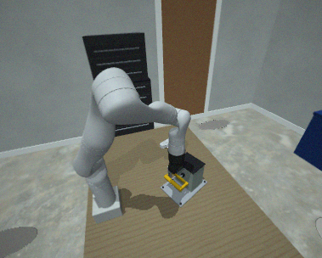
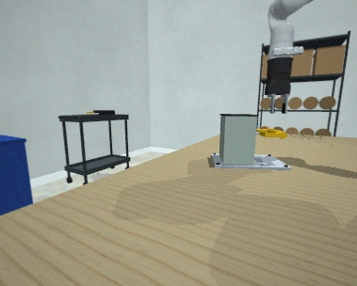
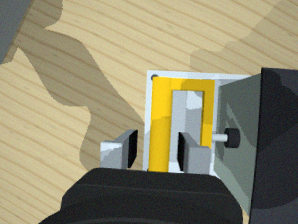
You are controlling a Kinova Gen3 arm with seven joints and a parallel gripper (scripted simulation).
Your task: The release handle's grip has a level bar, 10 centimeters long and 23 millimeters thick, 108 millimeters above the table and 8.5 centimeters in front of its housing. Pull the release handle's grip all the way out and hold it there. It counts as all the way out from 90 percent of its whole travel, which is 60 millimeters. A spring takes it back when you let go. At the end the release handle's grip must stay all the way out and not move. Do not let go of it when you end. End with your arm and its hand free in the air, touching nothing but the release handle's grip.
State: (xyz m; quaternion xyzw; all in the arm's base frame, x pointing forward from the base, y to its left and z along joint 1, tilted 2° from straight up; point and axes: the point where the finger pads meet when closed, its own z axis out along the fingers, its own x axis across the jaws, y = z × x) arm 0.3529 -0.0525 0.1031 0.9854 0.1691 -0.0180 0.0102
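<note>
Now: hand 9 cm short of the light base plate, 3 cm to the right of it and 19 cm above it.
</note>
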